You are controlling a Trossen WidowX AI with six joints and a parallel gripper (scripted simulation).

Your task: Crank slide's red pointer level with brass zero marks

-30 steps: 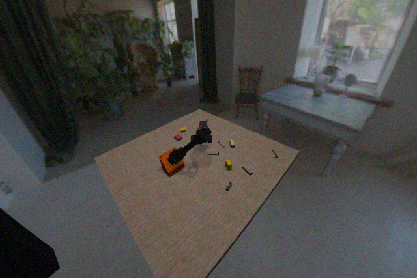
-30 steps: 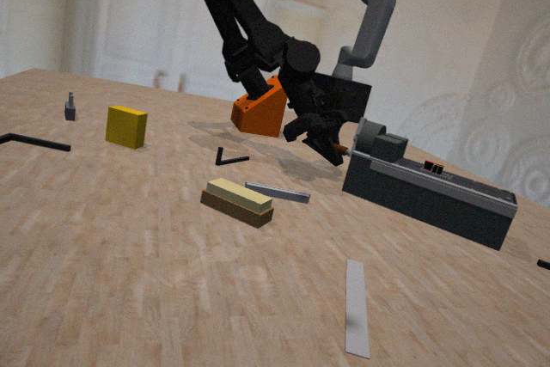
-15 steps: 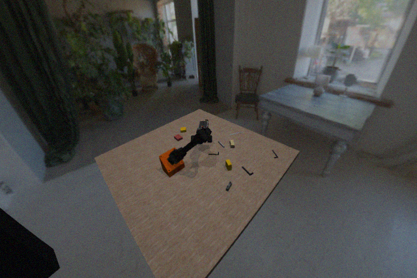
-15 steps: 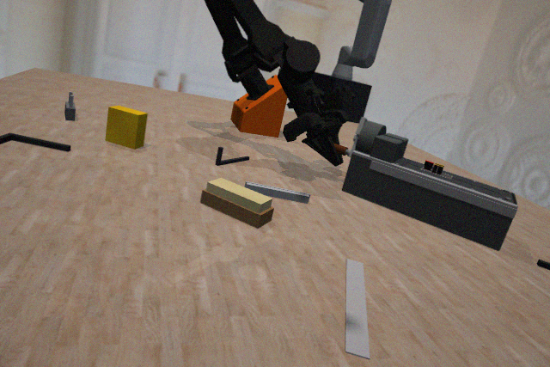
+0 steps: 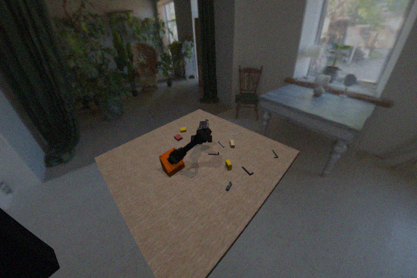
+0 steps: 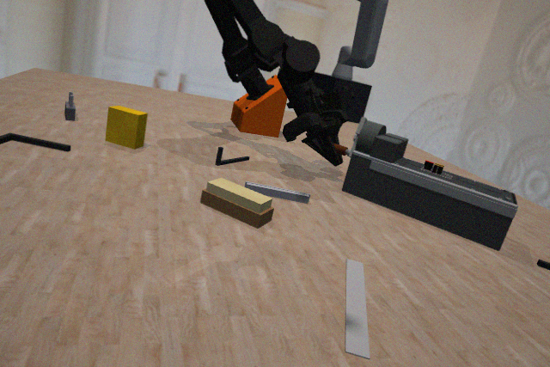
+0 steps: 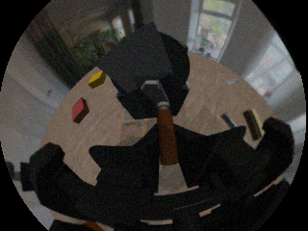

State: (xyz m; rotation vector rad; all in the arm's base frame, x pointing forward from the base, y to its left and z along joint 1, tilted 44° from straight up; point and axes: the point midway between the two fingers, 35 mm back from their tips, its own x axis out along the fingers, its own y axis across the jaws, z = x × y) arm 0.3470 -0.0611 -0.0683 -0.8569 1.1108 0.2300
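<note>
My gripper tip is now 2 cm past the brown crank handle, 1 cm to the left of it and 3 cm below it. Round my gripper tip: red pointer (12 cm ahead, 9 cm to the left, 5 cm above); red block (8 cm behind, 25 cm to the left, 2 cm below); grey bar (8 cm ahead, 16 cm to the right, 3 cm below).
</note>
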